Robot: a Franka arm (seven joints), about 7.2 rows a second.
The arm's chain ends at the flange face. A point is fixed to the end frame.
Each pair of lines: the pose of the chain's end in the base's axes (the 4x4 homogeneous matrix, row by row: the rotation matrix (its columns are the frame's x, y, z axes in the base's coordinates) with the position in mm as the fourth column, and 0 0 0 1 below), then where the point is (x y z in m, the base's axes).
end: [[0.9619, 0.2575, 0.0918, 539.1], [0.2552, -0.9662, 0.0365, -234.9], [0.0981, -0.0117, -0.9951, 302.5], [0, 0, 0, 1]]
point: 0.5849 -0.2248 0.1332
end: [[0.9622, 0.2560, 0.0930, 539.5], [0.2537, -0.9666, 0.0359, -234.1], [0.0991, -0.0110, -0.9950, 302.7], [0, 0, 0, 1]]
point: 0.5855 -0.2241 0.1335
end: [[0.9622, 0.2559, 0.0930, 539.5], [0.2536, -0.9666, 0.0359, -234.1], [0.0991, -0.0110, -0.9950, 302.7], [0, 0, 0, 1]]
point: 0.5855 -0.2241 0.1335
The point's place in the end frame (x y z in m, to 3 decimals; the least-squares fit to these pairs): 0.030 0.004 0.173
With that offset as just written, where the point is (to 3 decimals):
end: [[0.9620, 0.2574, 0.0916, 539.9], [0.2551, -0.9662, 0.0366, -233.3], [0.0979, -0.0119, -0.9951, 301.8], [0, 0, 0, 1]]
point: 0.586 -0.223 0.133
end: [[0.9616, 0.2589, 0.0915, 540.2], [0.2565, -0.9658, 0.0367, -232.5], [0.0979, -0.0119, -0.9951, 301.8], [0, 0, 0, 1]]
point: 0.586 -0.222 0.133
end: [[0.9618, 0.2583, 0.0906, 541.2], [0.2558, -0.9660, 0.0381, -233.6], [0.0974, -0.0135, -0.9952, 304.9], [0, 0, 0, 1]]
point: 0.587 -0.223 0.136
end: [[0.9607, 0.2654, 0.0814, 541.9], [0.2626, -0.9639, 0.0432, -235.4], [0.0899, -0.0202, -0.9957, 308.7], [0, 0, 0, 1]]
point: 0.586 -0.224 0.139
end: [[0.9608, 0.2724, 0.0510, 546.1], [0.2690, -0.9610, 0.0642, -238.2], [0.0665, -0.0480, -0.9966, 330.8], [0, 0, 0, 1]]
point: 0.585 -0.223 0.160
